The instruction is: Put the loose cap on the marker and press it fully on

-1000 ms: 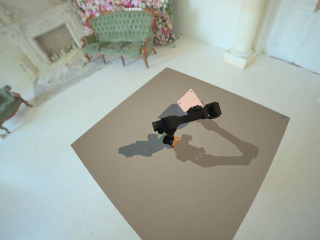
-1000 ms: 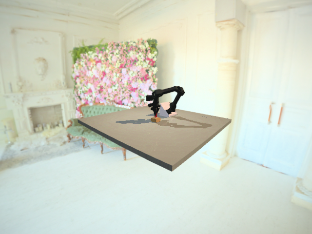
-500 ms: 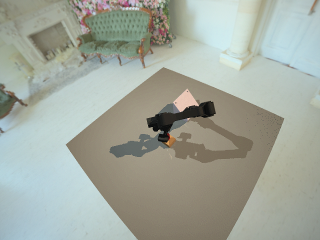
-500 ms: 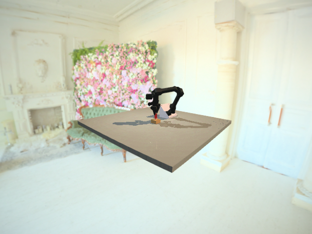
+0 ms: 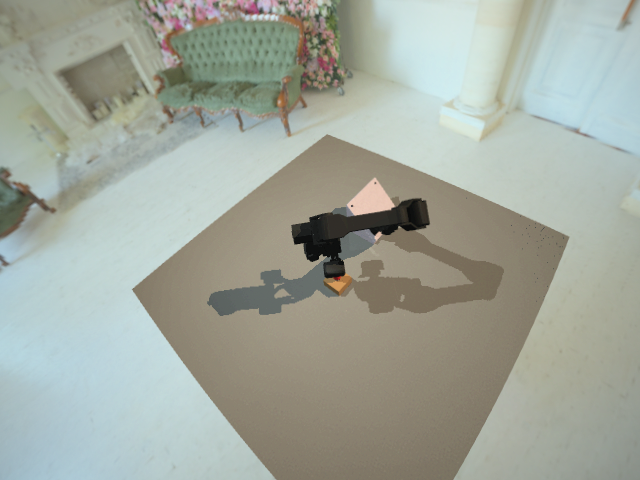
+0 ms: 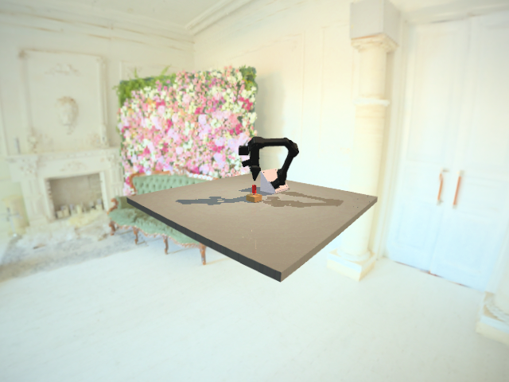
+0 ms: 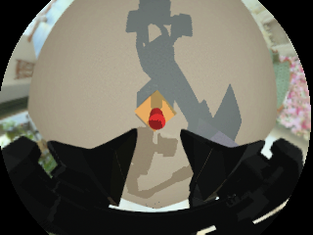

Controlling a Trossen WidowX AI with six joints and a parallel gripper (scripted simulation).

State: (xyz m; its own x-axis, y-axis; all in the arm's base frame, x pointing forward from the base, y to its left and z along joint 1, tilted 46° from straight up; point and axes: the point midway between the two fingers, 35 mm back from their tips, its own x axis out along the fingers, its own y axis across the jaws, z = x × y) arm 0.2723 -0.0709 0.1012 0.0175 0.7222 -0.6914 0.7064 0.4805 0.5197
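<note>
My gripper tip is now 6 cm above the red cap.
</note>
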